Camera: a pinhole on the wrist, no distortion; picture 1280 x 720 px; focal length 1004.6 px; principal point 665.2 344.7 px. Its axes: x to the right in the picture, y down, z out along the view. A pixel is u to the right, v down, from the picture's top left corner.
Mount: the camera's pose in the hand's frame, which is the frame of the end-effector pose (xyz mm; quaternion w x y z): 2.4 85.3 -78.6 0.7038 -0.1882 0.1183 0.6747
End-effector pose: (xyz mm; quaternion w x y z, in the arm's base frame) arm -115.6 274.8 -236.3 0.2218 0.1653 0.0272 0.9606
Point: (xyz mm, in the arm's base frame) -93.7 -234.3 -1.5
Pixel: 1119.1 652.5
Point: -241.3 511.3 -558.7
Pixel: behind the camera
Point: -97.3 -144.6 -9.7
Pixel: 1013.4 592.4
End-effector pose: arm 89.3 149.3 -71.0 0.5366 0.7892 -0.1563 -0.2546
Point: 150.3 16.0 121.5
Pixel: outside the picture
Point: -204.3 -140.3 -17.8
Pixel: 353.3 476.8
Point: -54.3 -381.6 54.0
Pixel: 645.6 28.4
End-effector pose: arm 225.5 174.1 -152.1 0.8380 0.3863 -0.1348 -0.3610
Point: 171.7 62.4 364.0
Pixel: 643.1 233.7
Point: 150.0 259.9 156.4
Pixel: 687.4 676.0
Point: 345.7 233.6 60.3
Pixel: 1185.8 127.0
